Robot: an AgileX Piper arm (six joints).
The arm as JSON. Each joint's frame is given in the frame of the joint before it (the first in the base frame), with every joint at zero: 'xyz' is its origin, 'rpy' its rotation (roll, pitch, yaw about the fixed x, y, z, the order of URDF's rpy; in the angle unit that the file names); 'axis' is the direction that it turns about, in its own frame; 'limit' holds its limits. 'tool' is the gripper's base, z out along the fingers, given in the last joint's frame.
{
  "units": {
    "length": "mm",
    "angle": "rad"
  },
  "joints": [
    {
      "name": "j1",
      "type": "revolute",
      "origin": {
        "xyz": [
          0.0,
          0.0,
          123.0
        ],
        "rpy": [
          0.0,
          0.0,
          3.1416
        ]
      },
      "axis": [
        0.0,
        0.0,
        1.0
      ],
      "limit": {
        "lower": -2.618,
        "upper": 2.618
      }
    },
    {
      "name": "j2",
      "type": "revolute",
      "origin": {
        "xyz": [
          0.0,
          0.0,
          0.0
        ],
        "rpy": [
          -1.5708,
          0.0,
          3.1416
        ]
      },
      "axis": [
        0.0,
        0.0,
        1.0
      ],
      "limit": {
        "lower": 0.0,
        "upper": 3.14
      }
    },
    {
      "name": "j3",
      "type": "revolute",
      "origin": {
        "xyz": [
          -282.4,
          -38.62,
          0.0
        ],
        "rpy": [
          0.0,
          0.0,
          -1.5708
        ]
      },
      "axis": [
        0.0,
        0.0,
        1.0
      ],
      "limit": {
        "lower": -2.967,
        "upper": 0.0
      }
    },
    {
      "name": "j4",
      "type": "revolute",
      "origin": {
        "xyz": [
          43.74,
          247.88,
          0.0
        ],
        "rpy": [
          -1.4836,
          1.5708,
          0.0
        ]
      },
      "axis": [
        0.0,
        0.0,
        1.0
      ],
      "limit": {
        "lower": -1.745,
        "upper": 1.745
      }
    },
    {
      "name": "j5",
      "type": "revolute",
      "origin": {
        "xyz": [
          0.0,
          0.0,
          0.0
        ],
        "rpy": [
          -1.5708,
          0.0,
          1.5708
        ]
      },
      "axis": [
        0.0,
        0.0,
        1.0
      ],
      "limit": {
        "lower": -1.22,
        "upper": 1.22
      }
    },
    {
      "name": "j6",
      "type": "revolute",
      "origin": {
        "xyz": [
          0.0,
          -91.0,
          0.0
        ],
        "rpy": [
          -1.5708,
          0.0,
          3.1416
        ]
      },
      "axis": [
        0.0,
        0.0,
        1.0
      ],
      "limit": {
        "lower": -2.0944,
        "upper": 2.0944
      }
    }
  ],
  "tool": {
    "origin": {
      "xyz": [
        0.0,
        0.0,
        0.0
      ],
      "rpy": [
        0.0,
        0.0,
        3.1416
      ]
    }
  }
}
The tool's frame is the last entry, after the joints.
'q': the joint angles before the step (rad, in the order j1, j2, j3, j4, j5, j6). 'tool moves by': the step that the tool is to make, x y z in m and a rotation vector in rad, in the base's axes. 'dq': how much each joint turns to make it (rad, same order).
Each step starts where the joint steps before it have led.
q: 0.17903 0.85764 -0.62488 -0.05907 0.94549 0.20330
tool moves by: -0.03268 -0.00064 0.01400 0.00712 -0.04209 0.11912
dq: 0.00003 -0.15552 -0.00001 0.06957 0.10996 -0.14436
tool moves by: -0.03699 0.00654 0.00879 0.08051 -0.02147 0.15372
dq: -0.00008 -0.15335 -0.00088 0.15455 0.13103 -0.15066
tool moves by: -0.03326 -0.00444 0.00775 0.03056 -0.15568 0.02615
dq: 0.00010 -0.18463 0.00339 0.01674 0.02650 -0.02181
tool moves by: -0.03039 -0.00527 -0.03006 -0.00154 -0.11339 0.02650
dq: 0.00003 -0.23153 0.12157 0.00240 0.00464 -0.03469
